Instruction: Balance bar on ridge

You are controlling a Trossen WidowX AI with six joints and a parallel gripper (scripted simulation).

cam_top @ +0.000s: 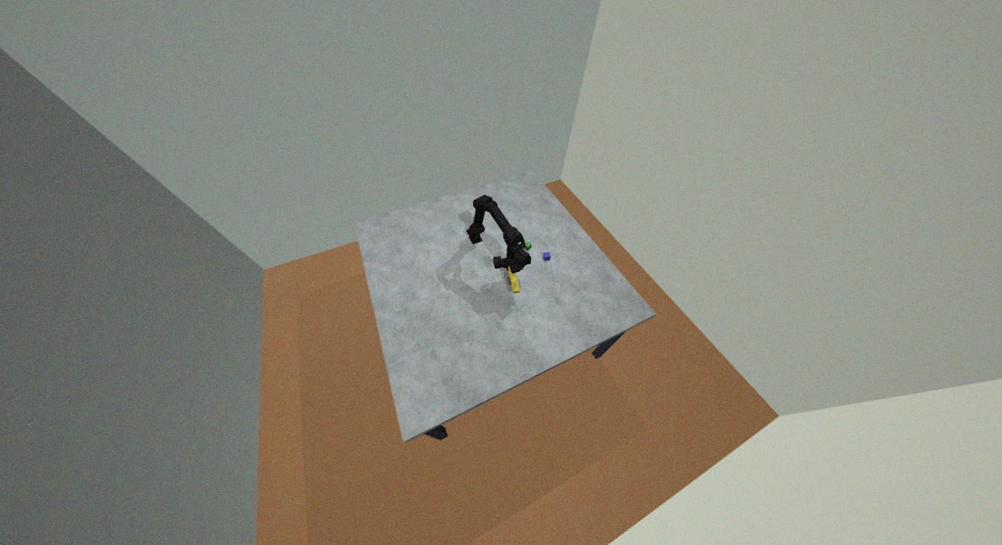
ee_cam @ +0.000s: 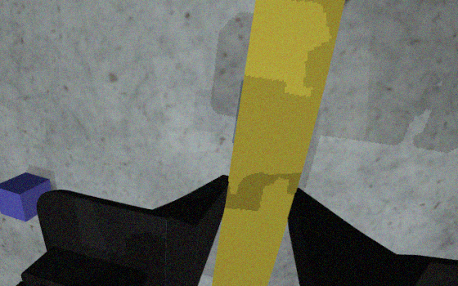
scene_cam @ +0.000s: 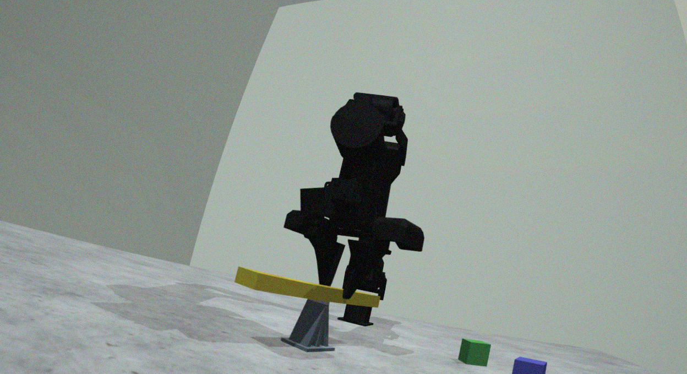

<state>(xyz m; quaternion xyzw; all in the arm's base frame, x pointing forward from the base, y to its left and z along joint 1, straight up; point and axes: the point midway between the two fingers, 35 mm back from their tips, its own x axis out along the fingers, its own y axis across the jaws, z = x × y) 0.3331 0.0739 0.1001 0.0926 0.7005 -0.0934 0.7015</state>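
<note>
The yellow bar is 30 mm ahead of my gripper tip and 10 mm to the right of it. From my gripper tip the other things lie so: green cube 180 mm to the left, 140 mm behind, 50 mm below; then blue cube 250 mm to the left, 50 mm below, 30 mm behind.
</note>
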